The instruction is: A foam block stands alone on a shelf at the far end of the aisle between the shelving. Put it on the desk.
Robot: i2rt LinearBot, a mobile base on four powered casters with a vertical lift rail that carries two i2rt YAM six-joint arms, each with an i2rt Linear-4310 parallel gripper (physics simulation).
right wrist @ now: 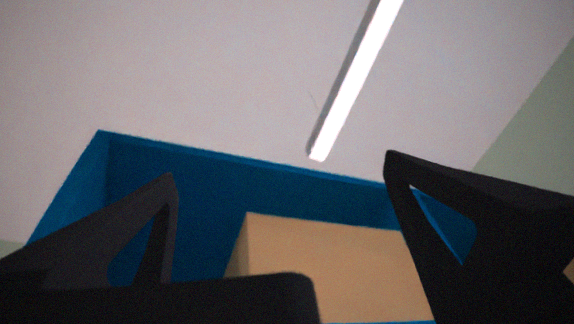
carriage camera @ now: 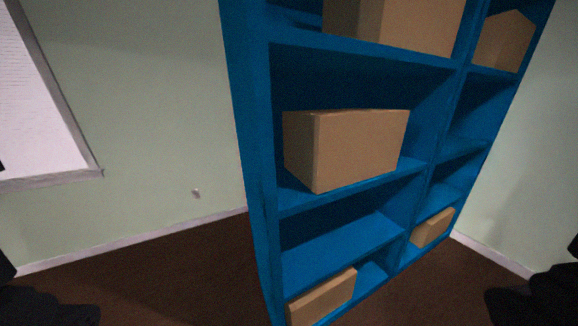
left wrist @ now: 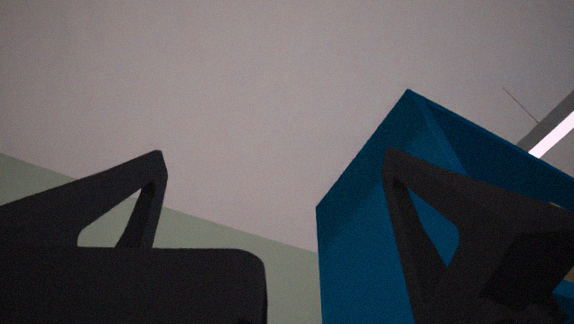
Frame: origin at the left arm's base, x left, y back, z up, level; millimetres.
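Where they show: left gripper, between the fingertips: (left wrist: 273,161); right gripper, between the fingertips: (right wrist: 281,173).
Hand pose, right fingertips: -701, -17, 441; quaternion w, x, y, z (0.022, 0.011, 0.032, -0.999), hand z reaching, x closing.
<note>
Things, the pixels of their top centre, and the offset from my right fingertips, as dx, dy, dz.
- cardboard box, centre of its top: (carriage camera: 343,110) +114, -576, -72
- far bay, centre of its top: (carriage camera: 489,27) -943, -1040, +385
- low down, centre of its top: (carriage camera: 313,266) +217, -530, -986
The foam block does not show in any view, and the desk does not show either. Blue shelving (carriage camera: 252,150) (left wrist: 355,250) (right wrist: 75,187) stands ahead, its open bays facing right in the carriage view. My left gripper (left wrist: 273,161) is open and empty, with the ceiling and the shelving's top corner behind its fingers. My right gripper (right wrist: 281,173) is open and empty, with an upper bay of the shelving behind its fingers. Dark parts of both arms show in the lower corners of the carriage view.
A cardboard box (carriage camera: 362,145) sits on a middle shelf, and another box (carriage camera: 422,25) (right wrist: 325,265) on the shelf above. Other boxes stand in the far bay (carriage camera: 505,42) and low down (carriage camera: 325,300). Walls (carriage camera: 150,110) rise left and right, with a window (carriage camera: 35,100) at left.
</note>
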